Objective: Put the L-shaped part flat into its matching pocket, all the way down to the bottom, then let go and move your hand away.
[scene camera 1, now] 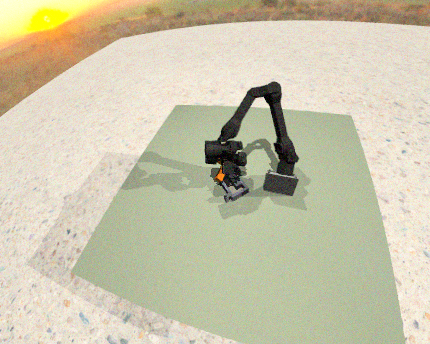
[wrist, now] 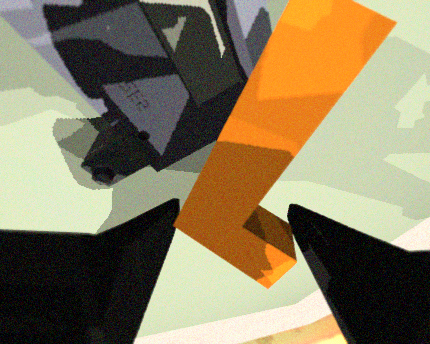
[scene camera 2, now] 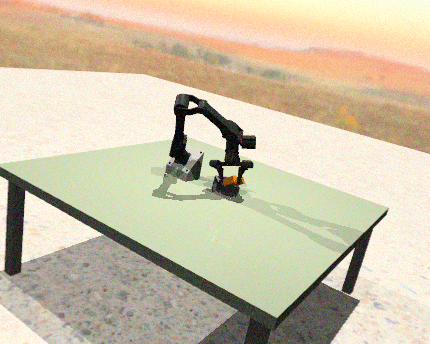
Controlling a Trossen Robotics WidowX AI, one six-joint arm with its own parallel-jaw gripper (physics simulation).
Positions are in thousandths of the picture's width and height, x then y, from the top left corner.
The gripper (wrist: 543,603) carries an orange L-shaped part (wrist: 722,176), which touches nothing else.
